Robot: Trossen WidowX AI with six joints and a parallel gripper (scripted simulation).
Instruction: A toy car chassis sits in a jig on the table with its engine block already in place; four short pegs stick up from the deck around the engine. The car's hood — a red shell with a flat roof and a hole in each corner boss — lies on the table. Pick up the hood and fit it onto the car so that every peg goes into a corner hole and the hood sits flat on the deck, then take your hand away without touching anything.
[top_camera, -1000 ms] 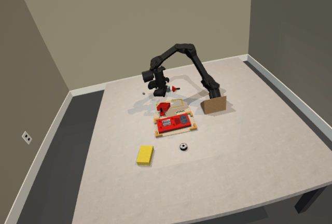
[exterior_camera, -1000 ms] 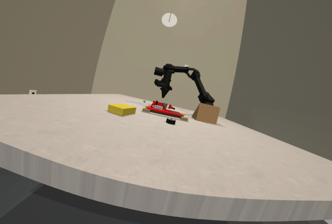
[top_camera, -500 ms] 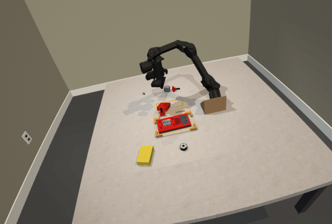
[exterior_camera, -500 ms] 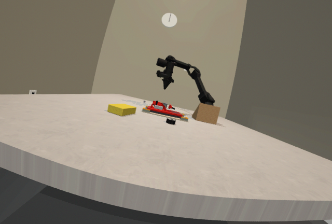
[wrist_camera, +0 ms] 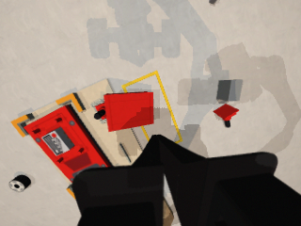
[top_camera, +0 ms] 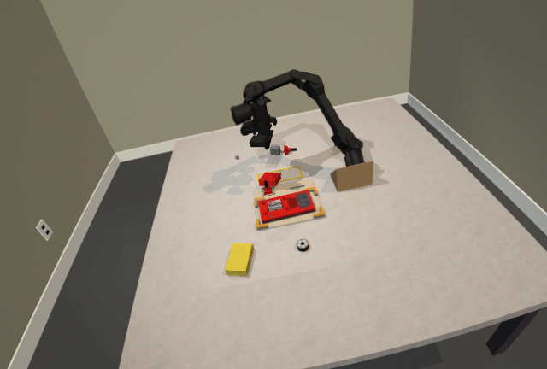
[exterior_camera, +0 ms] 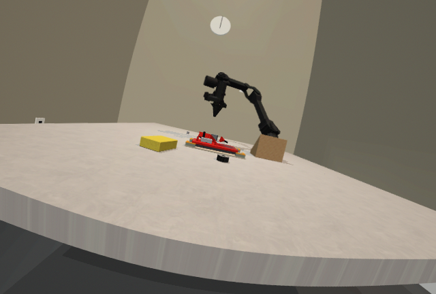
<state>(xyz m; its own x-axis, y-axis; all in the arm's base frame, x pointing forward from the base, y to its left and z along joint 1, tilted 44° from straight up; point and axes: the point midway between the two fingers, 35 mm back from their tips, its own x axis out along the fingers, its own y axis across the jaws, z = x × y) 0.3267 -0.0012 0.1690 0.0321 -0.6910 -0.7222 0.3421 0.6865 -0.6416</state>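
Now: gripper tip 12 cm above the red hood, 3 cm to the right of it and 1 cm short of it. Also, from my gripper tip: small black wheel (39 cm to the left, 14 cm below, 6 cm behind); grey engine block (21 cm to the left, 13 cm below, 1 cm ahead); yellow block (41 cm to the left, 15 cm ahead, 14 cm below).
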